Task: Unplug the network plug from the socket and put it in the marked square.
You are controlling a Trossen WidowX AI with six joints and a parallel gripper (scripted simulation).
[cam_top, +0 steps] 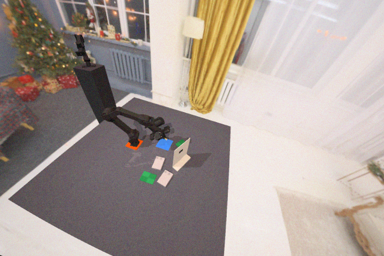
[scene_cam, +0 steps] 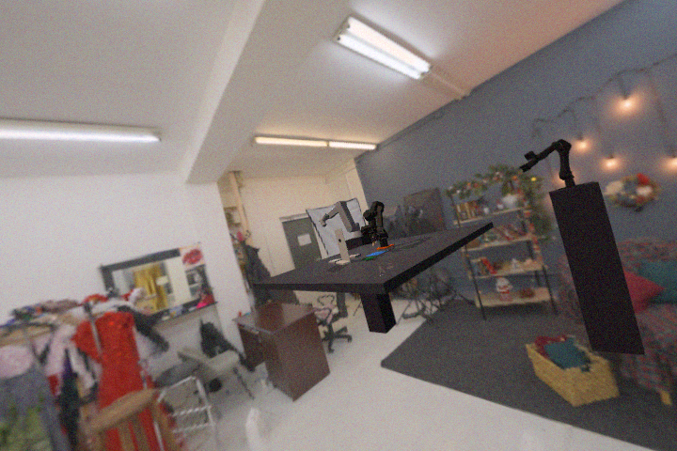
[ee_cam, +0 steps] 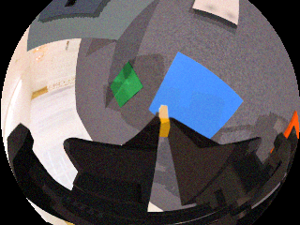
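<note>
Now: gripper tip 1 cm past the marked square and 8 cm above it. Also, from my gripper tip: upright panel 17 cm ahead, 15 cm to the right, 3 cm above.
</note>
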